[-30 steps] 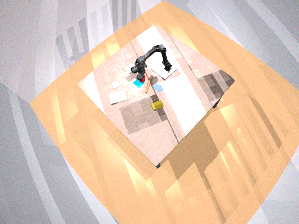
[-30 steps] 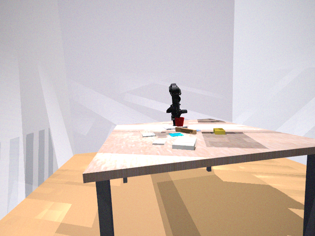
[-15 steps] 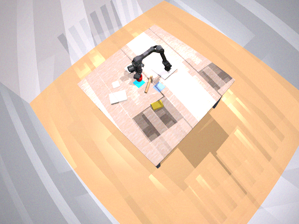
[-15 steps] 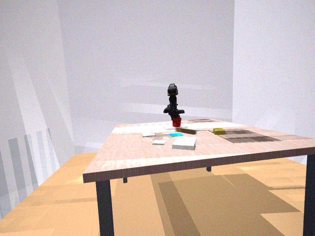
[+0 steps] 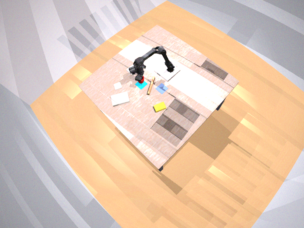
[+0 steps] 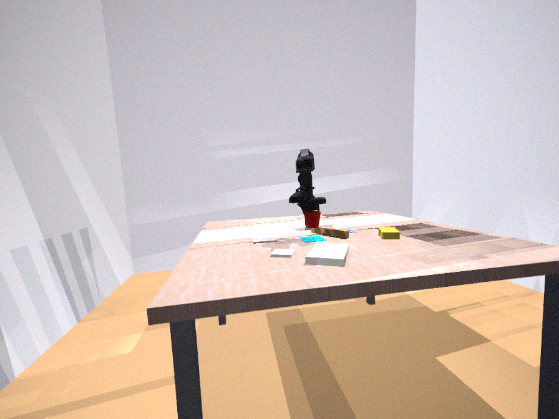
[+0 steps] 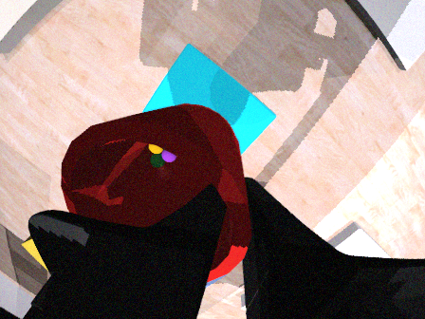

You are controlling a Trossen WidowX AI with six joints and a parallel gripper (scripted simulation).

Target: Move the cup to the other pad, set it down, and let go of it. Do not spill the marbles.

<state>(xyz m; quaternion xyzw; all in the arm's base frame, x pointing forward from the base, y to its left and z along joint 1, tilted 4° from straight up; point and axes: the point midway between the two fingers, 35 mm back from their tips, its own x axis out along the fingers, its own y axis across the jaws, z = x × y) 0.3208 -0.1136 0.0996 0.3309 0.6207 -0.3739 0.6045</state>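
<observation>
My gripper tip is now 3 cm short of the cyan pad, 1 cm to the right of it and 10 cm above it. Round my gripper tip: wooden bar (3 cm behind, 11 cm to the left, 8 cm below); red cup (3 cm ahead, 1 cm to the left); pale blue pad (8 cm behind, 21 cm to the left, 10 cm below).
</observation>
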